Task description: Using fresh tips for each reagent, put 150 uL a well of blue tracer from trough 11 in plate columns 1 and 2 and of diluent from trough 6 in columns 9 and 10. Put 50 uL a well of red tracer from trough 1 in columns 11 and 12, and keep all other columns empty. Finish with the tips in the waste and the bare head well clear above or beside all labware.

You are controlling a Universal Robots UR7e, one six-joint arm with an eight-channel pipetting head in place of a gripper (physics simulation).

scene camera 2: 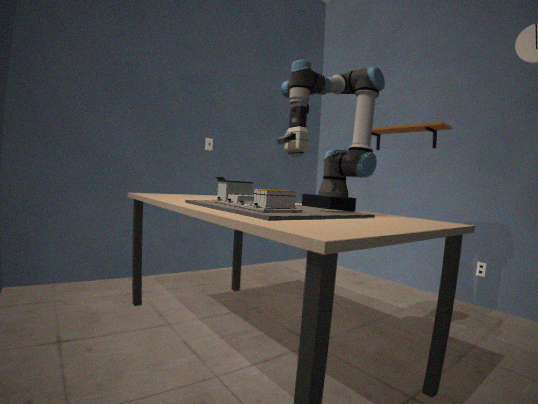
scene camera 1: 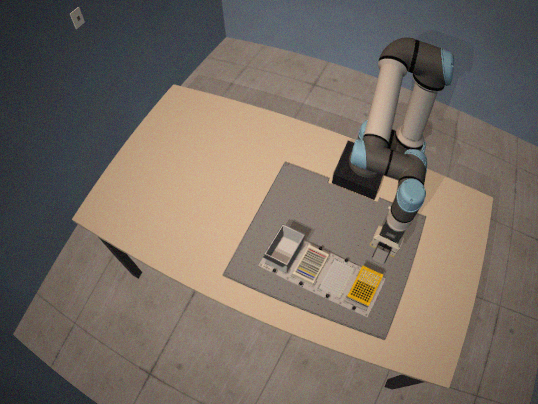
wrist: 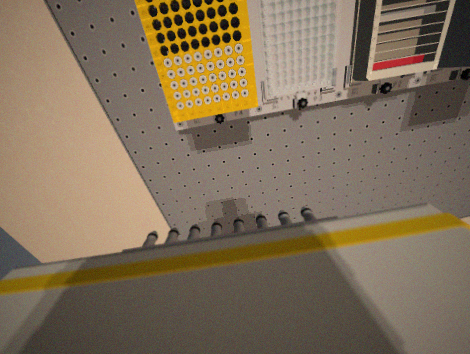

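Note:
My pipetting head (scene camera 1: 381, 254) (scene camera 2: 296, 153) (wrist: 229, 225) hangs high over the grey board, off the arm-side edge of the labware row. Its eight nozzles show bare in the wrist view, so it is open, with no tips. The yellow tip rack (scene camera 1: 361, 302) (scene camera 2: 275, 200) (wrist: 215, 108) has several rows of pale tips on its arm side and dark empty holes beyond. The white well plate (scene camera 1: 338, 278) (wrist: 300, 45) stands beside it; its well contents cannot be made out. The trough rack (wrist: 400, 73) shows a red trough (wrist: 398, 63) at its near end. The waste bin (scene camera 1: 288, 248) (scene camera 2: 235, 190) stands at the row's far end.
The labware stands in a row on the perforated grey board (scene camera 1: 320, 200) (wrist: 300, 165), with small black knobs (wrist: 302, 103) along its carrier. The dark robot base (scene camera 1: 356, 175) (scene camera 2: 329, 202) stands behind the board on the wooden table (scene camera 1: 175, 150) (scene camera 2: 400, 231).

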